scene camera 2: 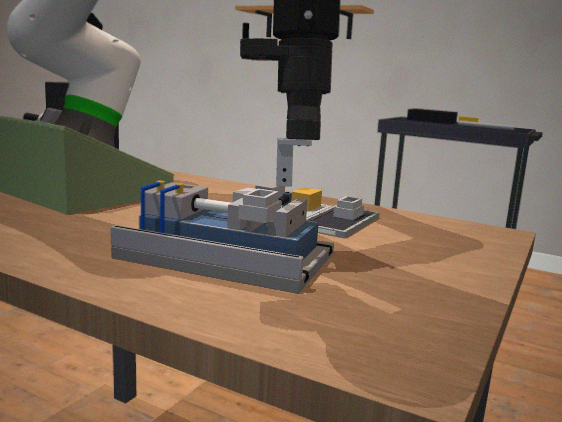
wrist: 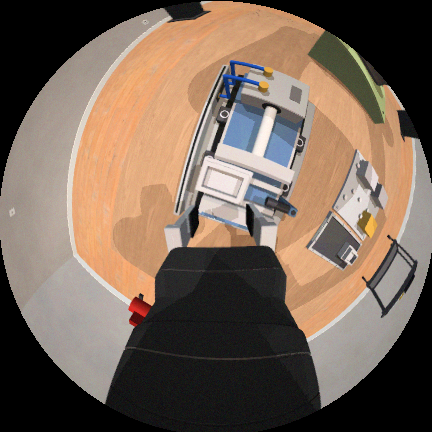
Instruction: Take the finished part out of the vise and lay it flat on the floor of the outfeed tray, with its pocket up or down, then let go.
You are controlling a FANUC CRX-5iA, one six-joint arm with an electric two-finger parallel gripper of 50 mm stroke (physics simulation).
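Pixels of known places: gripper, between the fingertips: (scene camera 2: 283, 183) (wrist: 221, 213); arm's base, origin of its link: (scene camera 2: 81, 143).
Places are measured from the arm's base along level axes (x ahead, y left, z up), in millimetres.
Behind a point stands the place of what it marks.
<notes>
The finished part (scene camera 2: 256, 206) {x 591, y -216, z -7 mm} (wrist: 223, 181) {x 583, y -187, z -8 mm} is a light grey block with a rectangular pocket facing up. It sits level at the jaws of the blue vise (scene camera 2: 240, 237) {x 567, y -216, z -58 mm} (wrist: 241, 125) {x 500, y -203, z -49 mm}. Whether the jaws press on it is unclear. My gripper (scene camera 2: 284, 185) {x 610, y -173, z 21 mm} (wrist: 221, 213) {x 610, y -173, z 21 mm} is open and empty, fingers down, above the vise. In the wrist view its fingertips stand apart at the part's lower side, over the outer jaw, not around the part. The outfeed tray (scene camera 2: 345, 232) {x 629, y 44, z -98 mm} (wrist: 326, 236) {x 582, y 76, z -103 mm} has a dark floor and a grey rim. Another pocketed part (scene camera 2: 348, 210) {x 591, y 152, z -84 mm} (wrist: 348, 254) {x 579, y 158, z -68 mm} stands in it.
A white plate (wrist: 350, 200) {x 474, y 86, z -101 mm} with grey blocks and a yellow block (scene camera 2: 306, 199) (wrist: 368, 224) lies beside the tray. A black cylinder (scene camera 2: 284, 199) {x 583, y -116, z -16 mm} (wrist: 276, 204) {x 577, y -114, z -13 mm} stands near the jaws. Blue tubes (scene camera 2: 142, 207) {x 417, y -257, z -30 mm} (wrist: 246, 65) {x 416, y -233, z -1 mm} rise at the vise's far end. A green sloped block (scene camera 2: 65, 165) {x 137, y -161, z -13 mm} (wrist: 350, 75) stands beyond.
</notes>
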